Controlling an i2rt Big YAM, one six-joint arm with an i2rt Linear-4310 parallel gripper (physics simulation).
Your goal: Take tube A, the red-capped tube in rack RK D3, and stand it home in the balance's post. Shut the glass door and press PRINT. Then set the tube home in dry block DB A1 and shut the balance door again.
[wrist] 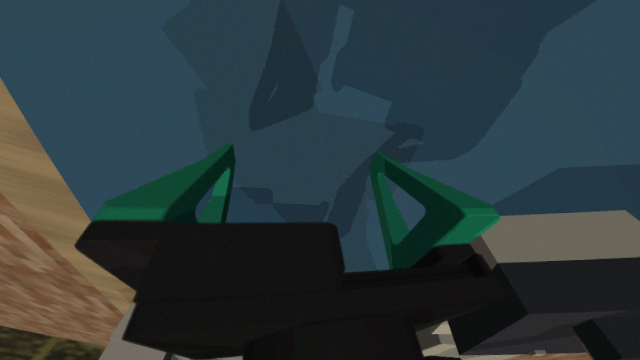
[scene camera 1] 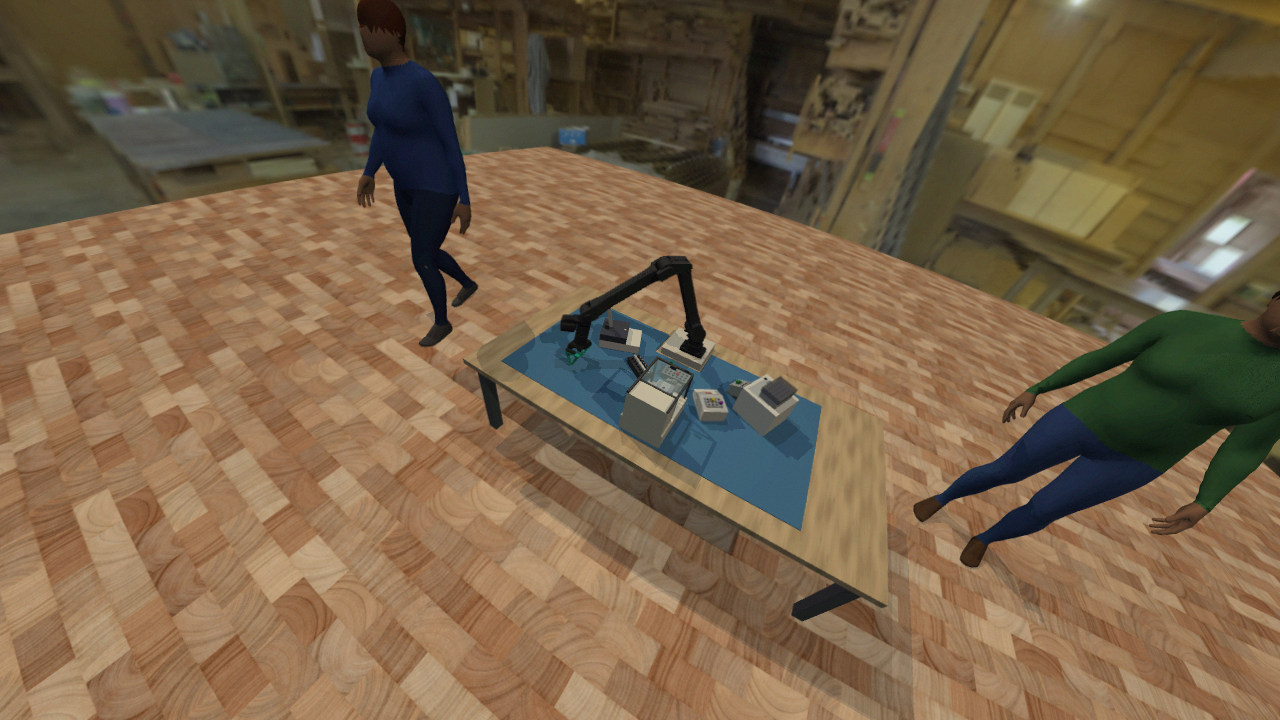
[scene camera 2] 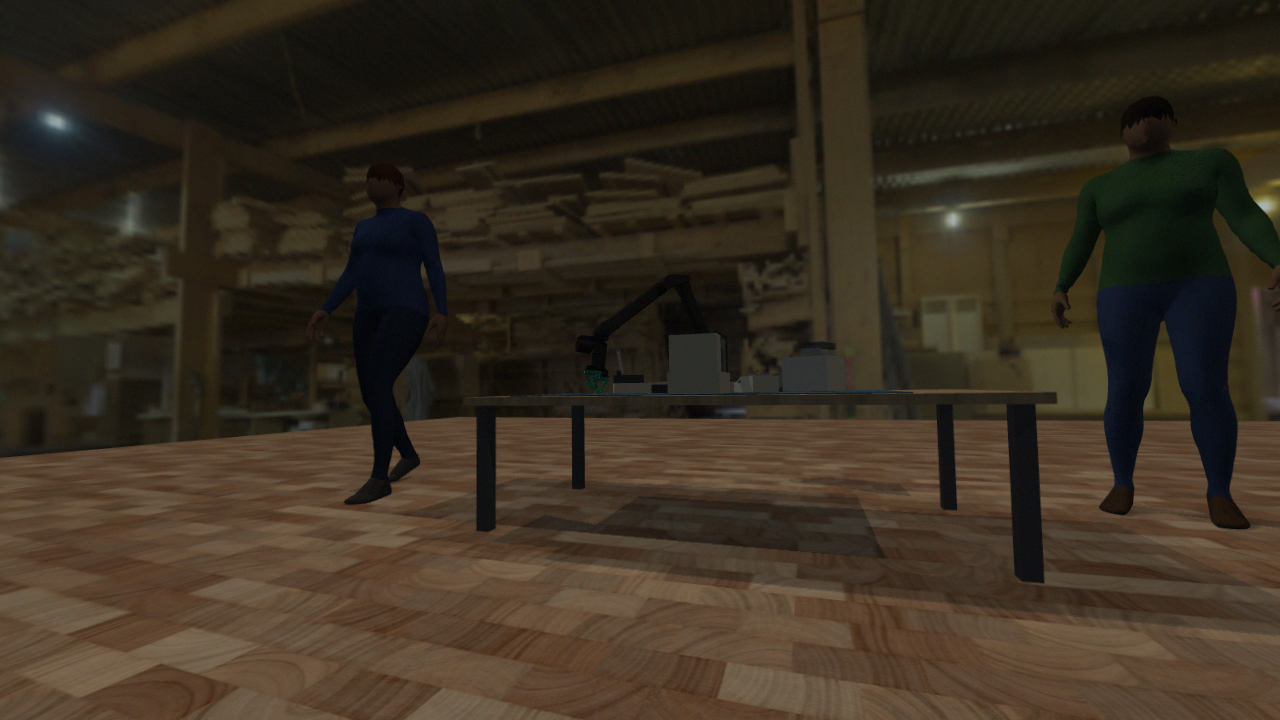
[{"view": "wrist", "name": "my gripper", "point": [307, 156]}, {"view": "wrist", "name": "grey block with rod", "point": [564, 273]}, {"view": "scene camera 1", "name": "balance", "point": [653, 403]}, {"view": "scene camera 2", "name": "balance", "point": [698, 363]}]
